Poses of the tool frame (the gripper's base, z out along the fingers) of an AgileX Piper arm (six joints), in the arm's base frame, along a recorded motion.
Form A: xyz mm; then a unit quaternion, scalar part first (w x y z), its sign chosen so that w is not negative.
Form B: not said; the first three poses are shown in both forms.
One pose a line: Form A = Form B
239, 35, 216, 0.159, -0.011, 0.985, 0.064 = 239, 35, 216, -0.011, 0.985, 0.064, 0.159
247, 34, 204, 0.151, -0.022, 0.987, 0.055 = 247, 34, 204, -0.022, 0.987, 0.055, 0.151
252, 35, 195, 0.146, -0.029, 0.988, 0.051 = 252, 35, 195, -0.029, 0.988, 0.051, 0.146
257, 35, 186, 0.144, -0.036, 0.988, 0.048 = 257, 35, 186, -0.036, 0.988, 0.048, 0.144
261, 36, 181, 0.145, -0.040, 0.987, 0.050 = 261, 36, 181, -0.040, 0.987, 0.050, 0.145
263, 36, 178, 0.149, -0.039, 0.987, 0.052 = 263, 36, 178, -0.039, 0.987, 0.052, 0.149
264, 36, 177, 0.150, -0.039, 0.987, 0.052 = 264, 36, 177, -0.039, 0.987, 0.052, 0.150
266, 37, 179, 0.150, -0.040, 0.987, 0.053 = 266, 37, 179, -0.040, 0.987, 0.053, 0.150
